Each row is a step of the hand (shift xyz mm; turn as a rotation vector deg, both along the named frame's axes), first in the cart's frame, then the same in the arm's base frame.
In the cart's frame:
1: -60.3 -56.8 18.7 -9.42 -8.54 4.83
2: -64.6 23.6 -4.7 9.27 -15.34 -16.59
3: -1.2 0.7 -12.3 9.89 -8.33 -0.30
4: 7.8 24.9 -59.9 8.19 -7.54 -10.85
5: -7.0 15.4 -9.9 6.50 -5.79 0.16
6: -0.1 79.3 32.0 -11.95 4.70 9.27
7: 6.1 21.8 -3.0 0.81 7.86 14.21
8: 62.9 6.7 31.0 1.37 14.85 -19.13
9: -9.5 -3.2 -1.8 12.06 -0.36 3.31
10: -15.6 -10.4 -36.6 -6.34 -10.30 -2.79
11: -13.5 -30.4 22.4 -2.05 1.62 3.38
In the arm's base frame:
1: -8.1 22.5 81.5 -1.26 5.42 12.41
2: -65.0 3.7 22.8 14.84 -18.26 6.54
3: -2.8 -12.0 0.6 12.81 -1.81 0.20
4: -16.8 -59.1 -22.3 9.76 -12.05 1.00
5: -16.3 -8.3 -7.2 8.66 -0.85 0.36
6: -46.4 35.7 -62.3 -11.04 10.76 3.62
7: -9.4 -2.6 -20.6 -2.68 14.40 -7.06
8: 47.6 24.1 -46.0 -10.58 -18.41 -11.73
9: -5.5 -0.9 8.5 9.86 1.92 -7.46
10: -9.7 -35.1 19.1 1.32 -2.57 12.07
11: 11.5 22.2 31.3 -2.20 3.66 -0.07

